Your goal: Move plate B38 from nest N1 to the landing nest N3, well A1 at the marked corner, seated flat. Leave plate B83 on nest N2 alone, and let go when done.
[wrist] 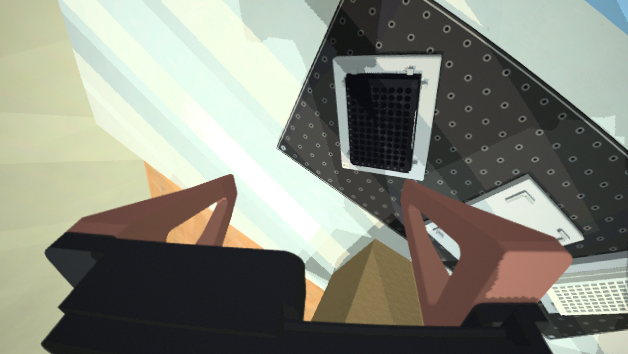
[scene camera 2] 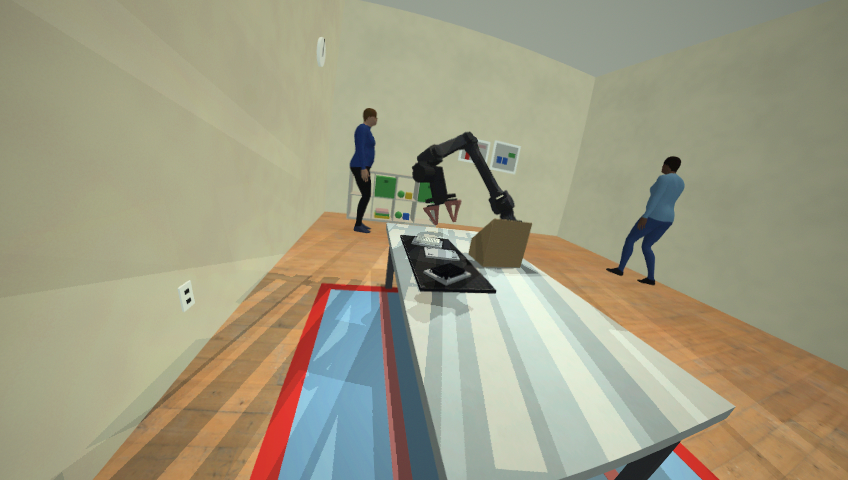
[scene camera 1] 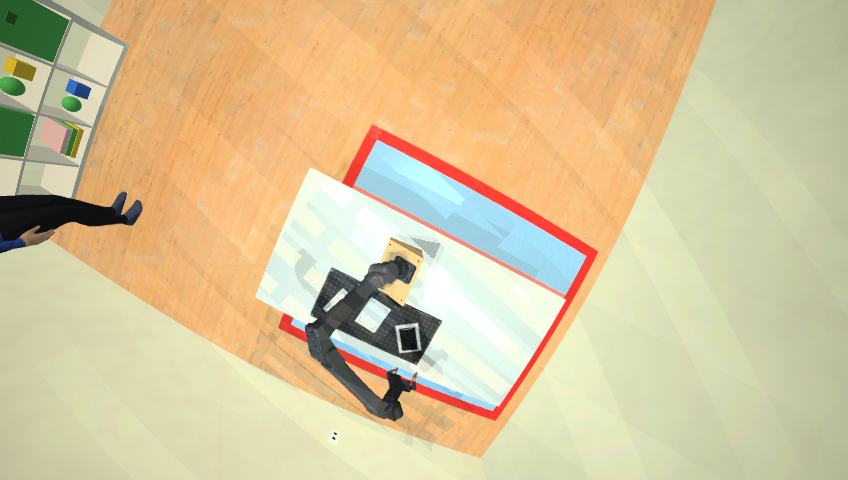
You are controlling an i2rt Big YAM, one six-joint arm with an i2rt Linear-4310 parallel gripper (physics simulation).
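Observation:
My gripper (scene camera 1: pixel 404 372) (scene camera 2: pixel 445 221) (wrist: pixel 317 186) is open and empty, raised well above the pegboard (scene camera 1: pixel 429 333) (scene camera 2: pixel 476 285) (wrist: pixel 500 115). A black well plate (scene camera 1: pixel 408 338) (scene camera 2: pixel 449 272) (wrist: pixel 382 122) sits in the white nest at one end of the board. The middle nest (scene camera 1: pixel 373 315) (scene camera 2: pixel 441 254) (wrist: pixel 530 210) is white and holds no plate. A white well plate (scene camera 2: pixel 427 240) (wrist: pixel 592 297) sits in the nest at the other end, partly hidden by the arm in scene camera 1 and cut off in the wrist view. Plate and nest labels and the A1 mark cannot be read.
The arm stands on a wooden block (scene camera 1: pixel 395 294) (scene camera 2: pixel 505 243) (wrist: pixel 372 285) beside the board on the pale table (scene camera 1: pixel 505 333) (scene camera 2: pixel 535 380). The upper arm passes over the white-plate end. Two people (scene camera 2: pixel 364 160) (scene camera 2: pixel 660 208) stand away from the table.

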